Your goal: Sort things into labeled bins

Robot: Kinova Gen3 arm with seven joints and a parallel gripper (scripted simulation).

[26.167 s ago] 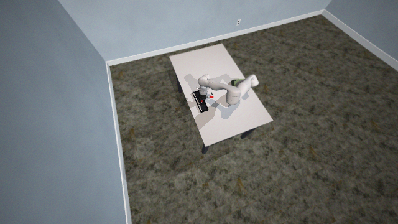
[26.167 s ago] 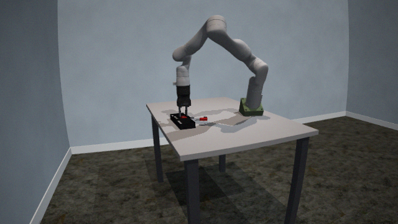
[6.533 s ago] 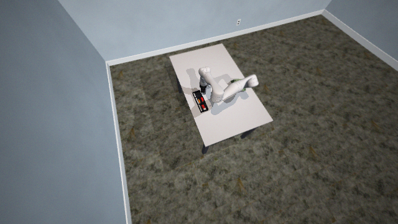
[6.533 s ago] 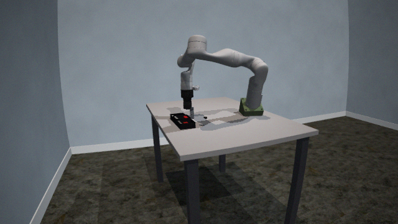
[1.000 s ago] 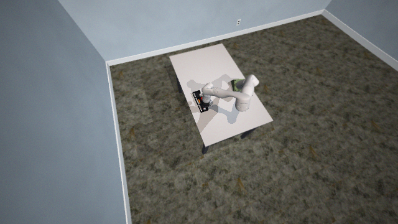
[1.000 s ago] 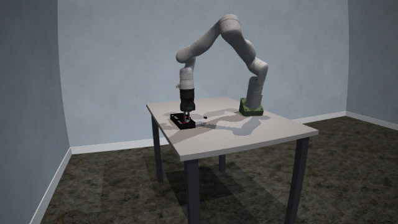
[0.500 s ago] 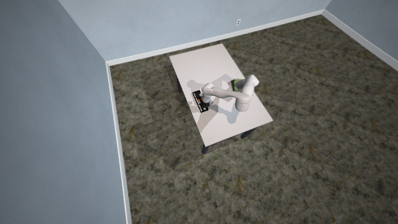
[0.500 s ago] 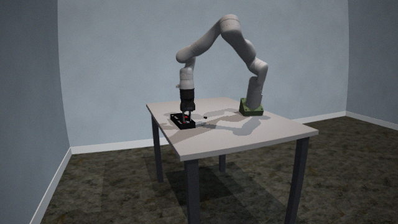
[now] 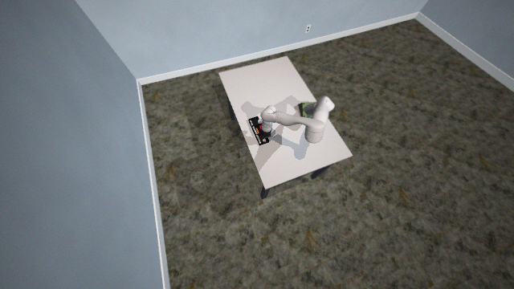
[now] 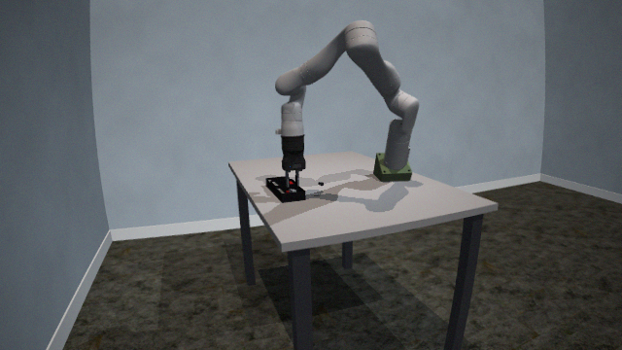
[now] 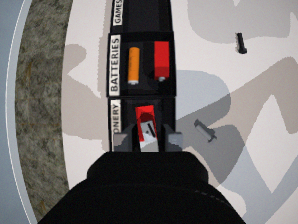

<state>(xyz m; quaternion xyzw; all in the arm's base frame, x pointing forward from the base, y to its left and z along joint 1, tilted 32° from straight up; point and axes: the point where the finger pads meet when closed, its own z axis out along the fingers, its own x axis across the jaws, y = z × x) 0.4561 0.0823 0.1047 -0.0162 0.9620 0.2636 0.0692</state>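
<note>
Now: hand 3 cm above the grey-white piece. Also, from my hand: red block 1 cm behind, 8 cm to the right, 4 cm below; then grey screw 9 cm behind, 1 cm to the left, 5 cm below; then orange battery 3 cm ahead, 8 cm to the right, 5 cm below.
</note>
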